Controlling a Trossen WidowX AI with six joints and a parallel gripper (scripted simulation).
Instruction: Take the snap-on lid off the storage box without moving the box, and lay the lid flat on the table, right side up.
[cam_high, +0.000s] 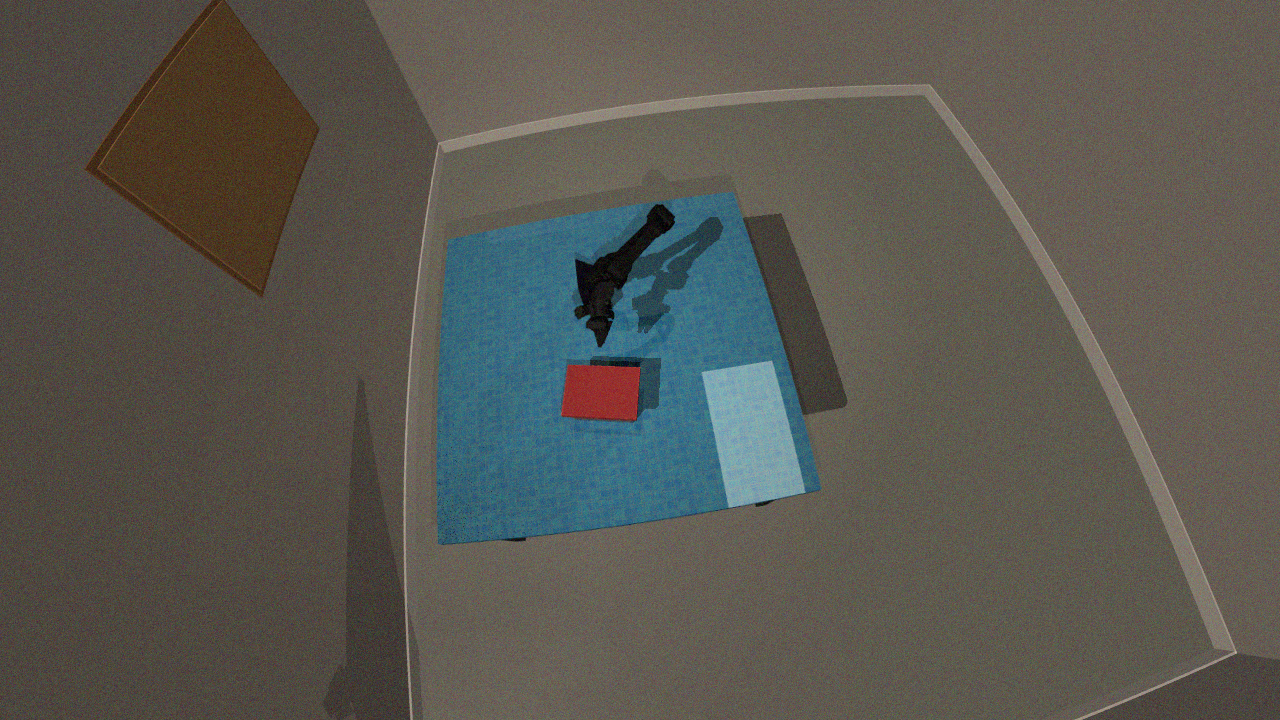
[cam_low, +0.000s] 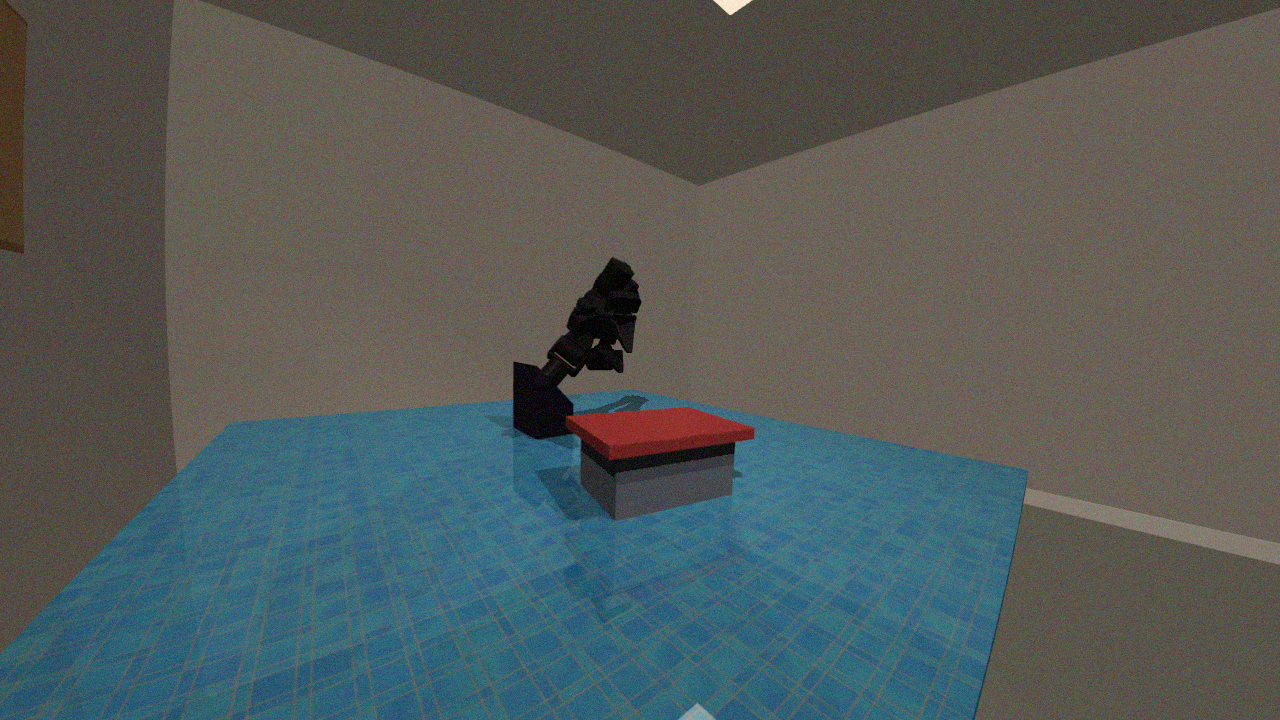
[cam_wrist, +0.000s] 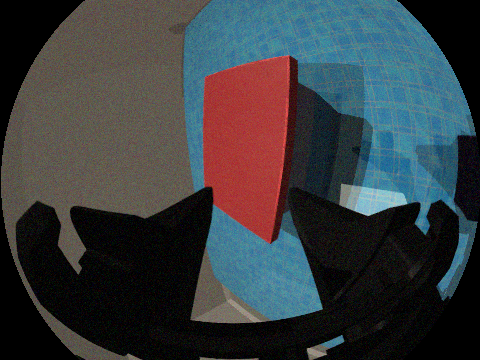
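The red lid lies 12 cm ahead of my gripper tip, 9 cm below it and 3 cm to the right of it. Also, from my gripper tip: storage box 14 cm below, 12 cm ahead, 3 cm to the right.
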